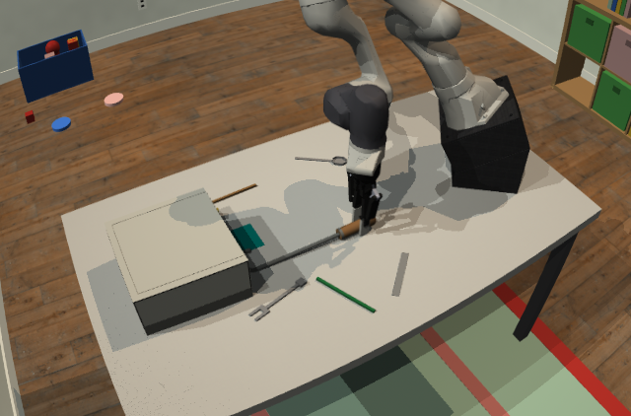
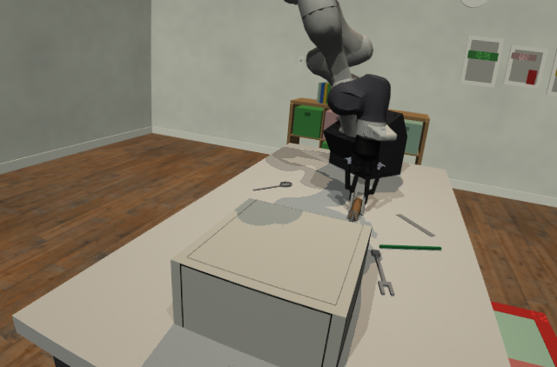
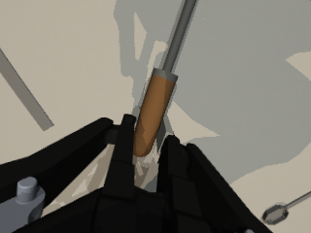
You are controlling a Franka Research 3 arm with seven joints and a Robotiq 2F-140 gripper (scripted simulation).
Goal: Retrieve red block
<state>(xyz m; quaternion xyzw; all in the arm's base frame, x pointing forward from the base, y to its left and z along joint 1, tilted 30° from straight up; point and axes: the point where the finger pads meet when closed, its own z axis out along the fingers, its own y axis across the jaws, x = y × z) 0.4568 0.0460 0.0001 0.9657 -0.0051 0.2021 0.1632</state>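
Right now the teal square is 28 cm ahead of my hand, 14 cm to the right of it and 4 cm below it. Round my hand: grey strip (1 cm ahead, 19 cm to the left, 4 cm below); then tool with grey shaft (14 cm ahead, 5 cm to the right, 2 cm below); then green stick (17 cm ahead, 16 cm to the left, 3 cm below).
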